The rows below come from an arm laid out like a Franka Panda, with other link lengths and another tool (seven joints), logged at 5 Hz.
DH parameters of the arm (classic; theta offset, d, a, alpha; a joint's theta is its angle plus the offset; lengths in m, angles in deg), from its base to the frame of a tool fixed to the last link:
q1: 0 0.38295 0 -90
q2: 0 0 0 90
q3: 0 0.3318 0.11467 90
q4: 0 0 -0.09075 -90
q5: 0 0.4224 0 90
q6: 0 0 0.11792 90
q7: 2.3 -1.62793 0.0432 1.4
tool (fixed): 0 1.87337 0 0
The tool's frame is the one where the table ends.
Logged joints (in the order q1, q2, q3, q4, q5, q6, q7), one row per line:
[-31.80, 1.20, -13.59, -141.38, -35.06, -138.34, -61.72]
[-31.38, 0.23, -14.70, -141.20, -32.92, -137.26, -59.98]
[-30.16, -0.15, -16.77, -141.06, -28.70, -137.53, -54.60]
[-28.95, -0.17, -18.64, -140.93, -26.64, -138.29, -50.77]
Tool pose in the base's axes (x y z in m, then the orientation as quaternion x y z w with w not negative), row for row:
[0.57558, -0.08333, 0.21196, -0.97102, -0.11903, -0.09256, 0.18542]
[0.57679, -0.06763, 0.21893, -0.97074, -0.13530, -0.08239, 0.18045]
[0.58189, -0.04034, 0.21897, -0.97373, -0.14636, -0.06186, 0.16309]
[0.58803, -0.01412, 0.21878, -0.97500, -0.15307, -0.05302, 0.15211]
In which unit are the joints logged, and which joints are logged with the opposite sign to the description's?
The joints are logged in degrees. Opposite sign: q3, q5, q6.
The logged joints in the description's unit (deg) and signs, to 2 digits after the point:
[-31.80, 1.20, 13.59, -141.38, 35.06, 138.34, -61.72]
[-31.38, 0.23, 14.70, -141.20, 32.92, 137.26, -59.98]
[-30.16, -0.15, 16.77, -141.06, 28.70, 137.53, -54.60]
[-28.95, -0.17, 18.64, -140.93, 26.64, 138.29, -50.77]

